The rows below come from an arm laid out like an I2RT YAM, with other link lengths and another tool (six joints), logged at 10 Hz.
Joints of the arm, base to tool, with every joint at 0 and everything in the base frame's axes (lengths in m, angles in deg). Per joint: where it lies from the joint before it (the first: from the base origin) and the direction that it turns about. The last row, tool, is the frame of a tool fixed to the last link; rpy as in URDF.
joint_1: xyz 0 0 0.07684 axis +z
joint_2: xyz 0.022 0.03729 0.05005 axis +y
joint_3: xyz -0.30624 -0.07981 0 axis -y
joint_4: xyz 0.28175 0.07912 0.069 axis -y
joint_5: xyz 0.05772 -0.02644 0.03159 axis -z
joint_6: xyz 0.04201 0 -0.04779 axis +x
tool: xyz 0.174 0.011 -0.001 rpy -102.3 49.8 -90
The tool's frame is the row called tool.
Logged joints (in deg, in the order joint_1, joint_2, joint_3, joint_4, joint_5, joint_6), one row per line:
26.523 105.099 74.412 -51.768 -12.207 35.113
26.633 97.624 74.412 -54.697 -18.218 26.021
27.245 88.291 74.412 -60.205 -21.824 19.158
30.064 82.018 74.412 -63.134 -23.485 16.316
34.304 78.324 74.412 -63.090 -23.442 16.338
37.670 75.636 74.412 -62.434 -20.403 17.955
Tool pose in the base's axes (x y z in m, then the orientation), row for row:
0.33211 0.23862 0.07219 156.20 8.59 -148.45
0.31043 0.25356 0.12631 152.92 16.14 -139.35
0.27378 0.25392 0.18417 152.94 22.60 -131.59
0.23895 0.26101 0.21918 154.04 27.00 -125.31
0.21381 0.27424 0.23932 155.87 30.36 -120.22
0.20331 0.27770 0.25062 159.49 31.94 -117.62
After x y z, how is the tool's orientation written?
As angles about the fixed x, y, z axes (roll, pitch, yaw), in degrees.
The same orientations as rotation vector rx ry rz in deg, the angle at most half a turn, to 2 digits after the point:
-49.96 166.72 38.84
-63.82 155.75 46.27
-74.17 145.83 49.25
-81.52 138.33 50.50
-86.62 132.32 50.60
-87.89 129.55 47.37

